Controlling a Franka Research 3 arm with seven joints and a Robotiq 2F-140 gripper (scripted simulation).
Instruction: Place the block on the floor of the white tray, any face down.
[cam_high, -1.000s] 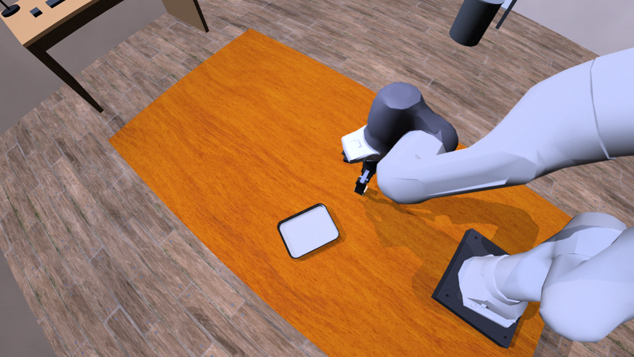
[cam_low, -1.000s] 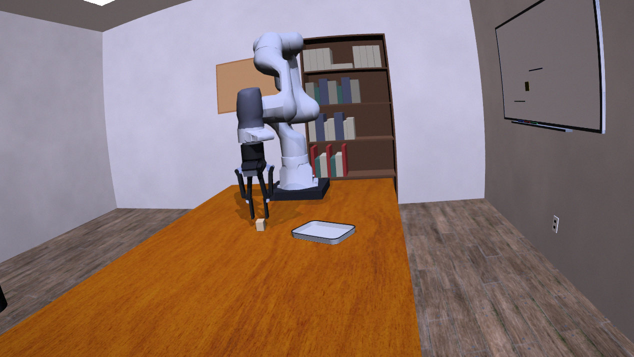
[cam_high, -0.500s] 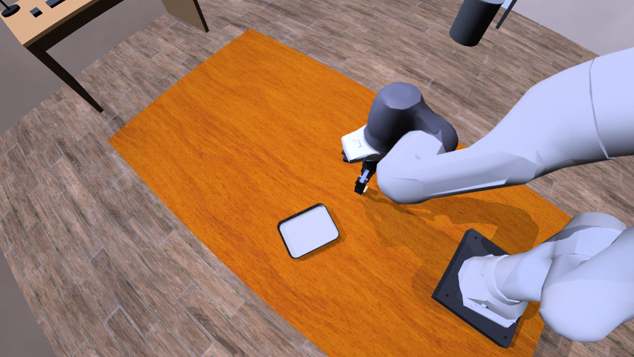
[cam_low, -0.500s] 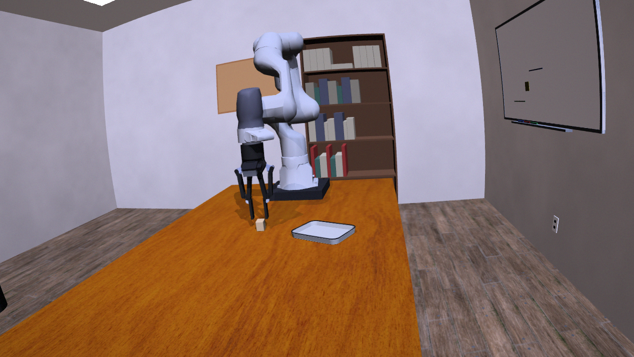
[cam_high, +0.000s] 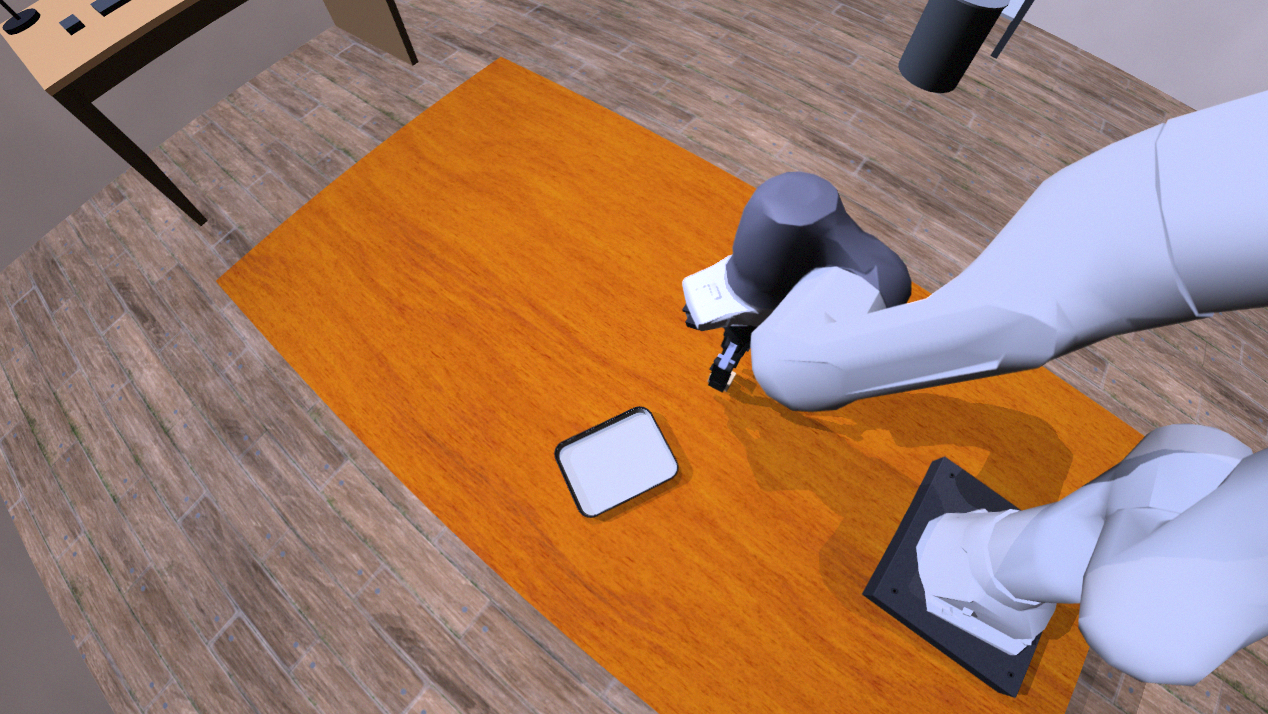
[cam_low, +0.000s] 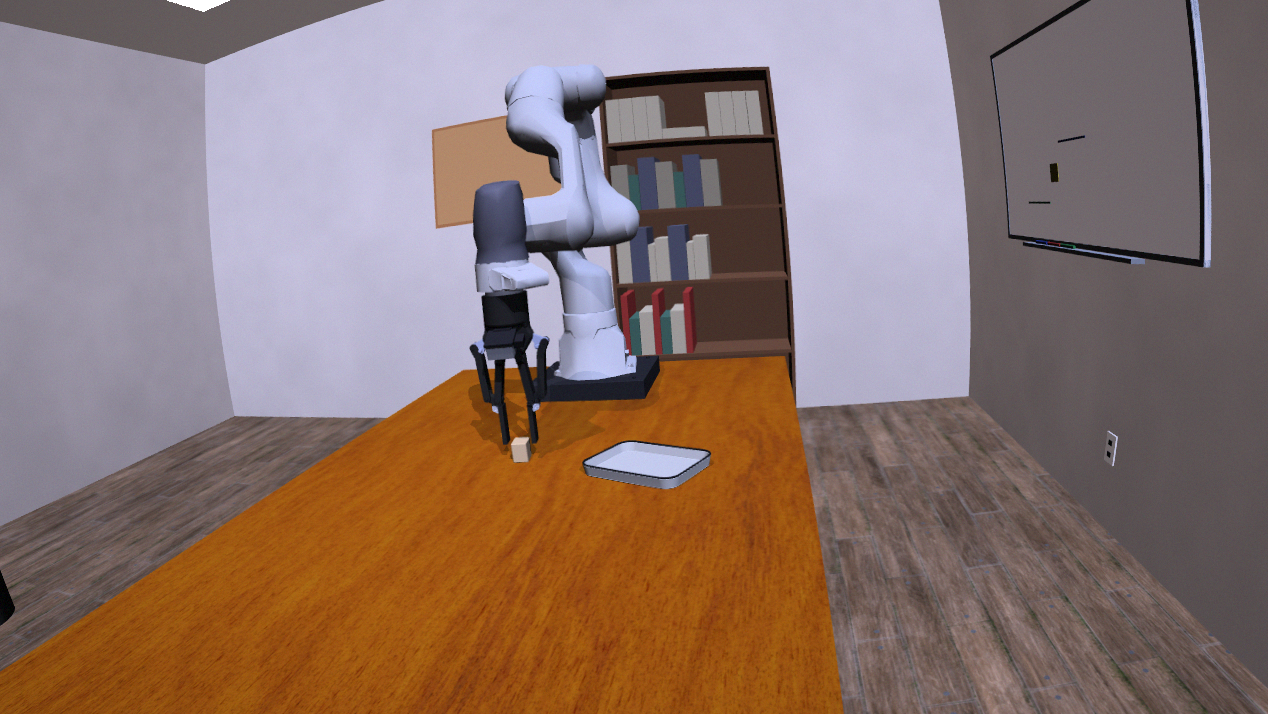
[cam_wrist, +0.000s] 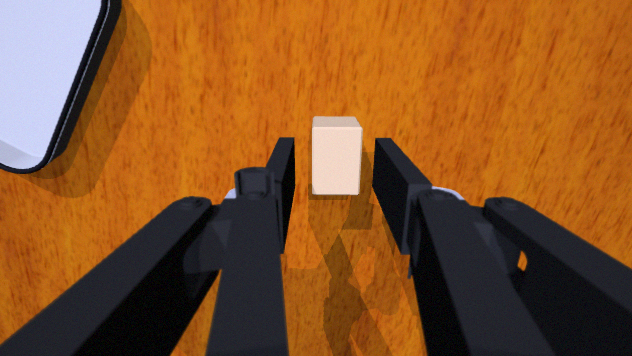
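My gripper is now 50 mm above the block. From my hand the other things lie so: white tray (40 mm ahead, 220 mm to the left, 50 mm below).
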